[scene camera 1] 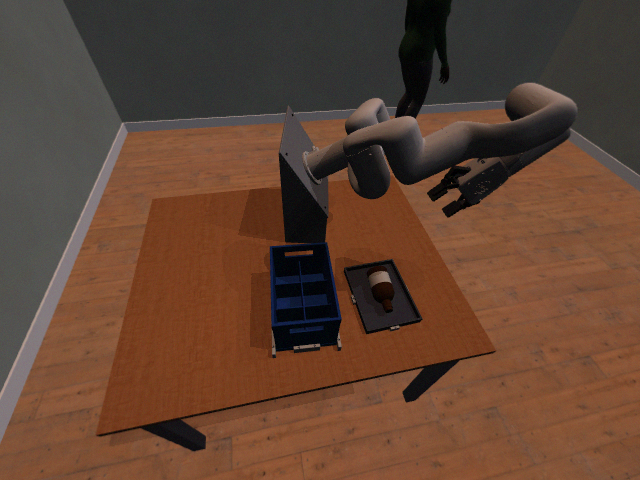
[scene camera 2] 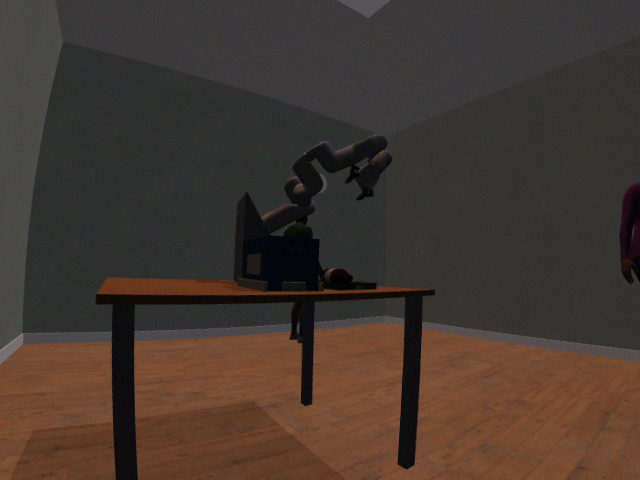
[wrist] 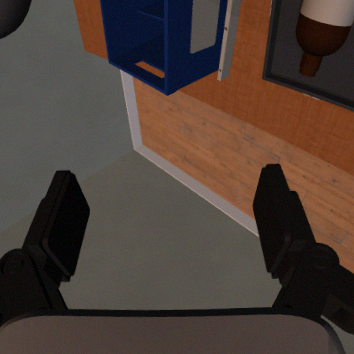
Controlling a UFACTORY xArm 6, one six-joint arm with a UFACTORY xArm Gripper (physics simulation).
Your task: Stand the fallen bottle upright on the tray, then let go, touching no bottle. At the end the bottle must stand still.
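Pixels of known places: gripper, fingertip midpoint: point(scene camera 1: 437, 205) point(scene camera 2: 352, 191) point(wrist: 168, 187); arm's base at its link origin: point(scene camera 1: 311, 168) point(scene camera 2: 259, 228).
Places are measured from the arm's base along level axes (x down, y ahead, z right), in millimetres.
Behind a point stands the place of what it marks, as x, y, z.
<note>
A brown bottle point(scene camera 1: 381, 287) {190, 408, -192} point(scene camera 2: 337, 275) {213, 432, -176} point(wrist: 324, 31) {189, 401, -219} with a white label lies on its side on the dark tray point(scene camera 1: 360, 312) {239, 465, -115} point(scene camera 2: 369, 285) {249, 514, -272} point(wrist: 267, 70) {247, 515, -126}. In scene camera 1 its neck points toward the table's front edge. In the wrist view the bottle's base is cut off at the top right. My gripper point(scene camera 1: 444, 201) {-149, 388, -276} point(scene camera 2: 356, 188) {-149, 388, -276} point(wrist: 168, 187) {-149, 388, -276} is open and empty. It hangs in the air high above the table's level, well apart from the bottle and tray.
A blue crate point(scene camera 1: 305, 322) {90, 551, 76} point(scene camera 2: 281, 262) {173, 552, 115} point(wrist: 167, 50) {91, 470, -22} with dividers stands beside the tray, with pale brackets at its foot. The arm's dark slanted mount point(scene camera 1: 305, 217) {119, 129, 33} point(scene camera 2: 248, 232) {37, 120, 93} rises behind the crate on the wooden table point(scene camera 1: 196, 320) {264, 421, 416} point(scene camera 2: 170, 289) {264, 513, 447}. A person point(scene camera 1: 419, 51) stands behind the arm.
</note>
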